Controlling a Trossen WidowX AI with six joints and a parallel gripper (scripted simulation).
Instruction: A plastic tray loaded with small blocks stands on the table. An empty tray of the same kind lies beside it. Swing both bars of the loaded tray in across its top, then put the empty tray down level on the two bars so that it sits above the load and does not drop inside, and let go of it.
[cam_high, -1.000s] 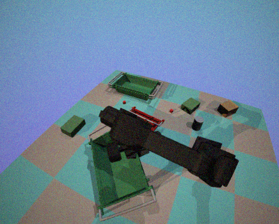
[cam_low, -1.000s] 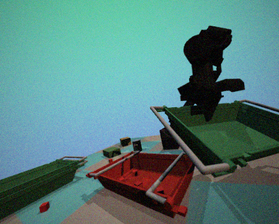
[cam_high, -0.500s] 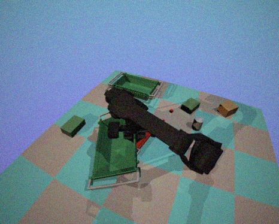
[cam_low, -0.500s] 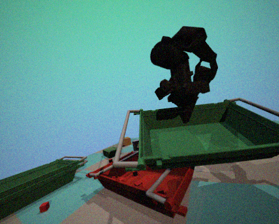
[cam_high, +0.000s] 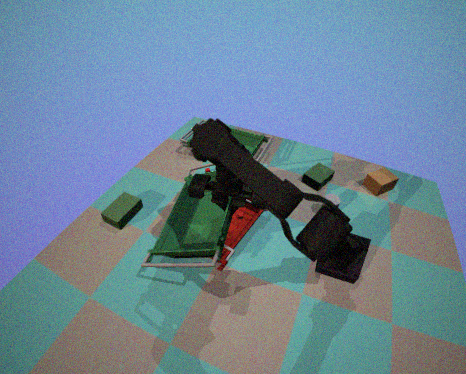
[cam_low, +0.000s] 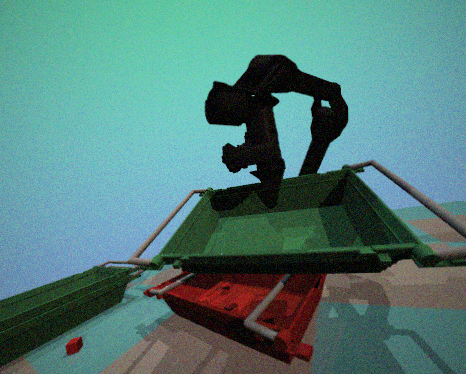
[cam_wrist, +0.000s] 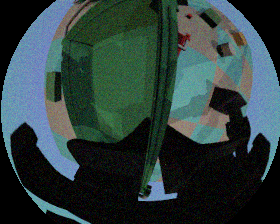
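The green tray lies 8 cm ahead of my gripper tip and 1 cm to the left of it. The rest, counted from my gripper tip: grey cylinder (27 cm behind, 28 cm to the right, 13 cm below); small red block (21 cm ahead, 32 cm to the right, 16 cm below); red cube (10 cm behind, 36 cm to the right, 16 cm below).
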